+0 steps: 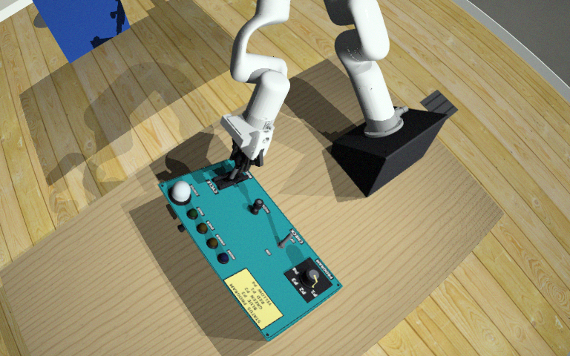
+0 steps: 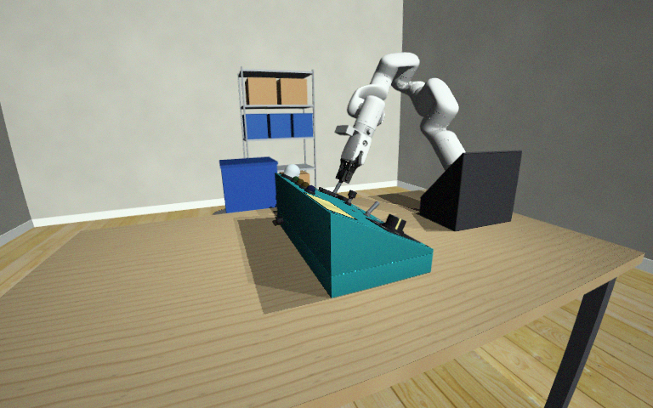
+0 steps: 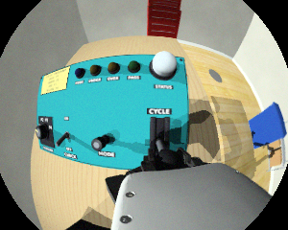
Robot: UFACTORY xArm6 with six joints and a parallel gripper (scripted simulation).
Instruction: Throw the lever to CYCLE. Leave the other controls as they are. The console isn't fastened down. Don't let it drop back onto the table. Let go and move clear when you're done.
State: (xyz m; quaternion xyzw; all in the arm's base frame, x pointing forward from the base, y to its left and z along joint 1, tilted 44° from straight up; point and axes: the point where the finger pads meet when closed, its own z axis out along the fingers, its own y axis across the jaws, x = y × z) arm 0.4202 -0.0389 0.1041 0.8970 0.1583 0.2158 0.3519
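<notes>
My hand is 30 mm above the lever and 20 mm short of it. The rest, counted from my hand: grey toggle 240 mm to the left, 50 mm below; then teal console 190 mm to the left, 70 mm below, 50 mm ahead; then rotary selector 370 mm to the left, 50 mm below, 10 mm behind.
</notes>
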